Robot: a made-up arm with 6 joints.
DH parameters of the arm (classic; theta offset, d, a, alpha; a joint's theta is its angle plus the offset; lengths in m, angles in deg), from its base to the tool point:
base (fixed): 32.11 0 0.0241 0
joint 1: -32.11 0.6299 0.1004 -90
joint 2: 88.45 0 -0.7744 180
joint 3: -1.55 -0.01 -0.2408 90
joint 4: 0 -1.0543 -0.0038 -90
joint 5: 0 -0.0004 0.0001 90
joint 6: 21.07 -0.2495 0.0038 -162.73
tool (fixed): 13.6 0.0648 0 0
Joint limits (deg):
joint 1: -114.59..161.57
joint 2: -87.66..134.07
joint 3: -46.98..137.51
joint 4: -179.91..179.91
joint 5: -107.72..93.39
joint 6: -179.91..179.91
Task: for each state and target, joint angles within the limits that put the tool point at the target. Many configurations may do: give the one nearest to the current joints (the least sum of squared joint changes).
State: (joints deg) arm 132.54 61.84 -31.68 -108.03 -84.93 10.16
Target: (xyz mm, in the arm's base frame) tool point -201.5 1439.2 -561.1
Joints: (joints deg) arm 89.65 94.43 12.67 -126.21 -59.36 12.19
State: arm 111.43 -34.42 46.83 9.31 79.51 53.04
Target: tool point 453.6 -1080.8 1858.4
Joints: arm 114.95 -73.63 15.09 12.26 93.39 54.29
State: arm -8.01 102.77 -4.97 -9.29 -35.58 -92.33
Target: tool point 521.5 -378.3 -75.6
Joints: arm -37.00 57.28 -35.31 3.59 -69.49 -91.78
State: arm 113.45 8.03 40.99 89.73 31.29 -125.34
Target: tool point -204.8 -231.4 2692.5
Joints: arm 84.44 -15.29 69.63 82.43 40.18 -124.92
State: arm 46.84 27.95 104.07 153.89 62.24 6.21
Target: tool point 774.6 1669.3 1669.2
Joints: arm 60.98 57.98 86.95 153.16 54.47 5.73
